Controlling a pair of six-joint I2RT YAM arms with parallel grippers.
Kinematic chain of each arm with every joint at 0, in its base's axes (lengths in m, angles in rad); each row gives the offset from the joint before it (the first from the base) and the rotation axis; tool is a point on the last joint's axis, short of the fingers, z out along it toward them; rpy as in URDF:
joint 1: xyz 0 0 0.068 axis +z
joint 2: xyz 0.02 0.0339 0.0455 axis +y
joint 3: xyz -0.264 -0.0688 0 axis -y
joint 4: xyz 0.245 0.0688 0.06 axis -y
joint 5: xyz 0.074 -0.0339 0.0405 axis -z
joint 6: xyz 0.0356 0 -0.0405 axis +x
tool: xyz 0 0 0 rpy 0 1.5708 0
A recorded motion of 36 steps. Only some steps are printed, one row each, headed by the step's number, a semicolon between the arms.
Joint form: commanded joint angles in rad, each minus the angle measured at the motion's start. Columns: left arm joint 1, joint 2, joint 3, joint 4, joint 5, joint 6; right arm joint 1, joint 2, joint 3, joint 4, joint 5, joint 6.
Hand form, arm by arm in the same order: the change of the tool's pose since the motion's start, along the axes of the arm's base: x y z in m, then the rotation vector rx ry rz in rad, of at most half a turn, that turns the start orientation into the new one. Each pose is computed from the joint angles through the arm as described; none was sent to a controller.
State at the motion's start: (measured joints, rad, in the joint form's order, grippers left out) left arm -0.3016 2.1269 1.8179 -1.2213 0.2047 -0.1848; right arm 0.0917 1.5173 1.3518 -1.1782 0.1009 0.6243
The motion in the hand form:
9: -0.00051 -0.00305 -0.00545 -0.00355 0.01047 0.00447; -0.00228 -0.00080 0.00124 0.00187 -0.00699 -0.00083
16: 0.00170 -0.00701 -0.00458 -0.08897 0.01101 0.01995; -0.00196 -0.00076 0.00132 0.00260 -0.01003 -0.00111
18: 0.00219 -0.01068 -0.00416 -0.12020 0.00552 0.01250; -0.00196 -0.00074 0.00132 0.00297 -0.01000 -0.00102
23: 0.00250 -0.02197 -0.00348 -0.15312 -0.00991 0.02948; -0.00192 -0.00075 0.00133 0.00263 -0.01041 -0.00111
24: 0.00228 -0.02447 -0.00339 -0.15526 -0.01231 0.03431; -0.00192 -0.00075 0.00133 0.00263 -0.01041 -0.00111
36: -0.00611 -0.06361 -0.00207 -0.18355 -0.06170 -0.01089; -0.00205 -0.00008 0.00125 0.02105 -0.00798 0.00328
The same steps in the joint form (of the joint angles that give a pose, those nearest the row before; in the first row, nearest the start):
9: -0.0069 0.0069 -0.0110 0.0114 0.0061 -0.0118; -0.0023 -0.0114 -0.0065 0.0023 -0.0015 -0.0012
16: -0.0076 0.0069 -0.0110 0.0424 0.0866 -0.0332; -0.0023 -0.0114 -0.0065 0.0053 -0.0019 -0.0008
18: -0.0133 0.0069 -0.0111 0.0580 0.1144 -0.0339; -0.0023 -0.0114 -0.0065 0.0053 -0.0023 -0.0008
23: -0.0366 0.0069 -0.0111 0.0973 0.1366 -0.0801; -0.0023 -0.0114 -0.0065 0.0057 -0.0019 -0.0008
24: -0.0423 0.0069 -0.0110 0.1037 0.1366 -0.0916; -0.0023 -0.0114 -0.0065 0.0057 -0.0019 -0.0008
36: -0.1343 0.0069 -0.0111 0.1812 0.1331 -0.1453; -0.0023 -0.0114 -0.0065 0.0050 -0.0210 -0.0007

